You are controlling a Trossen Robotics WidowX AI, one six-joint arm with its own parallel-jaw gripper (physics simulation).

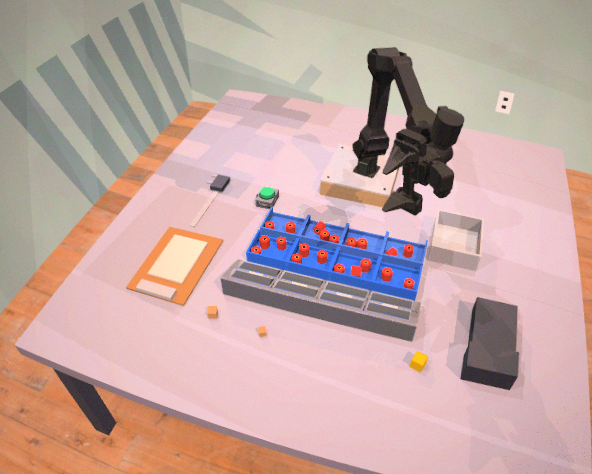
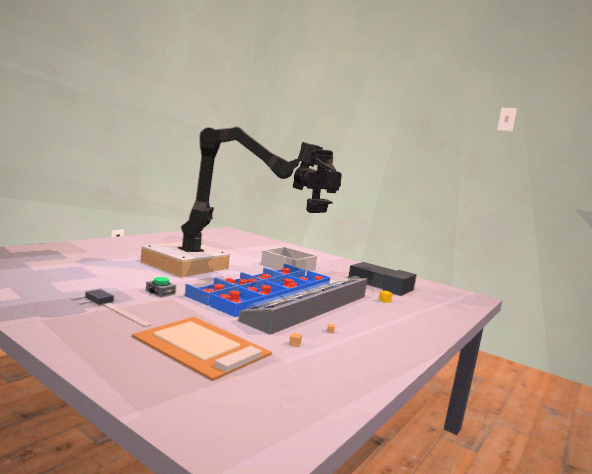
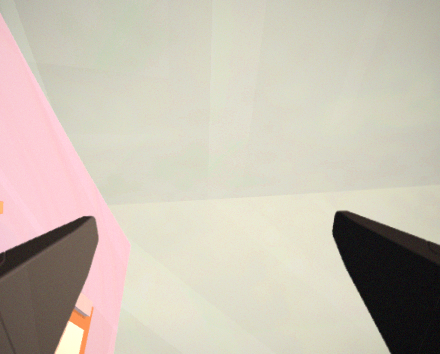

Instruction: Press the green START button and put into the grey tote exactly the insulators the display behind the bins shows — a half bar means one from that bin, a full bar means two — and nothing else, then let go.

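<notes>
The green START button (image 1: 267,192) (image 2: 161,281) stands on a small grey box left of the robot's base. Red insulators, such as one in the front row (image 1: 322,257), stand or lie in the compartments of the blue bins (image 1: 338,244). The grey display (image 1: 320,308) (image 2: 320,306) lies along the bins' long side; its windows look grey with faint pale lines, and I cannot read any bars. The grey tote (image 1: 456,260) (image 2: 280,259) stands at the bins' right end; no insulator shows in it. My gripper (image 1: 386,191) (image 3: 217,225) is open and empty, high above the table.
A black block (image 1: 492,340) (image 2: 382,276) and a yellow cube (image 1: 419,361) (image 2: 385,296) are at the right. Two small orange cubes (image 1: 212,312) (image 1: 262,331) lie beyond the display. An orange board (image 1: 200,270) (image 2: 175,355) and a dark plug (image 1: 220,183) (image 2: 99,296) lie to the left.
</notes>
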